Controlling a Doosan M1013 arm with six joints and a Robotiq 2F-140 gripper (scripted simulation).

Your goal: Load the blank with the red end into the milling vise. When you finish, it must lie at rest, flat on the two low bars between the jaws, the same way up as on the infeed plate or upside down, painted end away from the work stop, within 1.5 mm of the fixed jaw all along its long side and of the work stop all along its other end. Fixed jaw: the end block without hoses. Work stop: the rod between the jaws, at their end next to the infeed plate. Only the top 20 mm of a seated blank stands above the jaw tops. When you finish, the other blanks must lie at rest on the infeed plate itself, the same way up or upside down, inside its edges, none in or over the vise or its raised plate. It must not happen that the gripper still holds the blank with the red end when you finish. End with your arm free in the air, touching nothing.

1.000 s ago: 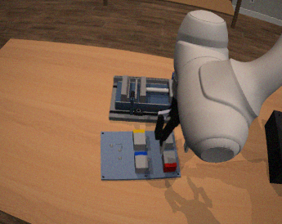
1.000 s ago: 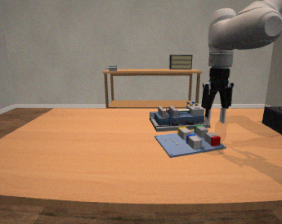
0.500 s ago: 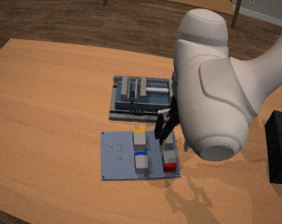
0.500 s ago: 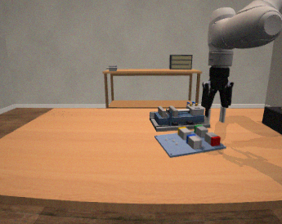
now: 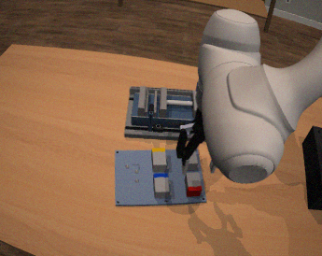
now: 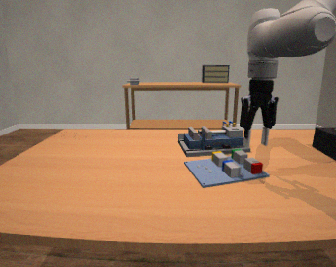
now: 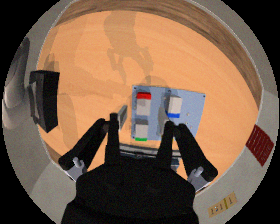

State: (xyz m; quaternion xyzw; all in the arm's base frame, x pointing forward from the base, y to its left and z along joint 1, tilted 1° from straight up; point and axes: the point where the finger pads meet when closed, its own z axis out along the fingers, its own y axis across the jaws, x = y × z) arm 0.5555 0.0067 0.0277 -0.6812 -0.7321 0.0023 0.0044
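The blue-ended blank lies 11 cm below my hand and 9 cm ahead of it. Round my hand: green-ended blank 11 cm below, 9 cm to the right, 1 cm ahead; then yellow-ended blank 11 cm below, 10 cm ahead, 8 cm to the right; then hose block 27 cm to the right, 5 cm below, 4 cm behind.
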